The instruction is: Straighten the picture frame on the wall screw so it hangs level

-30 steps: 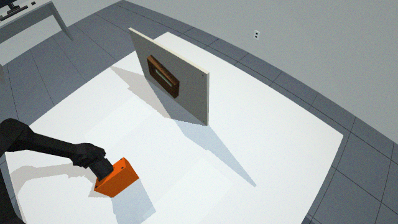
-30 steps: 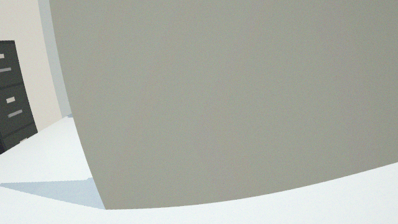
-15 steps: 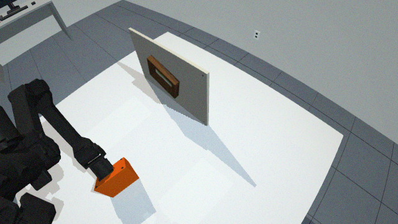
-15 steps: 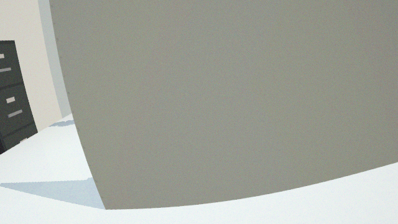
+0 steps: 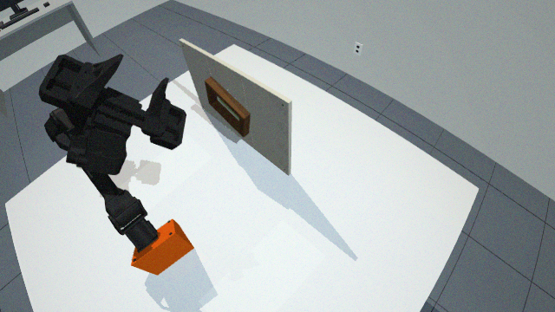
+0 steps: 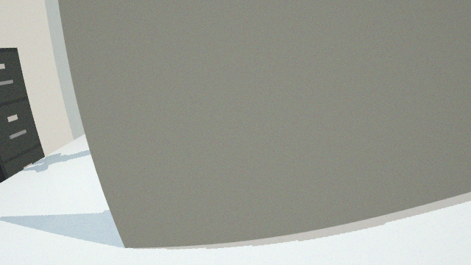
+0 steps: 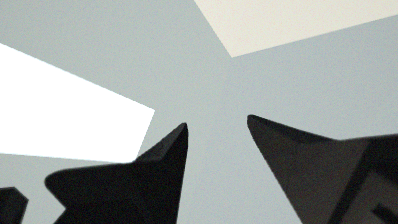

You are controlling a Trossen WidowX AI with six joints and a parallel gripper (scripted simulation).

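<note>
Right now the brown wooden picture frame is 39 cm below my gripper tip, 25 cm to the left of it and 23 cm ahead of it. From my gripper tip the other things lie so: cream wall board: 40 cm below, 26 cm to the left, 24 cm ahead.
</note>
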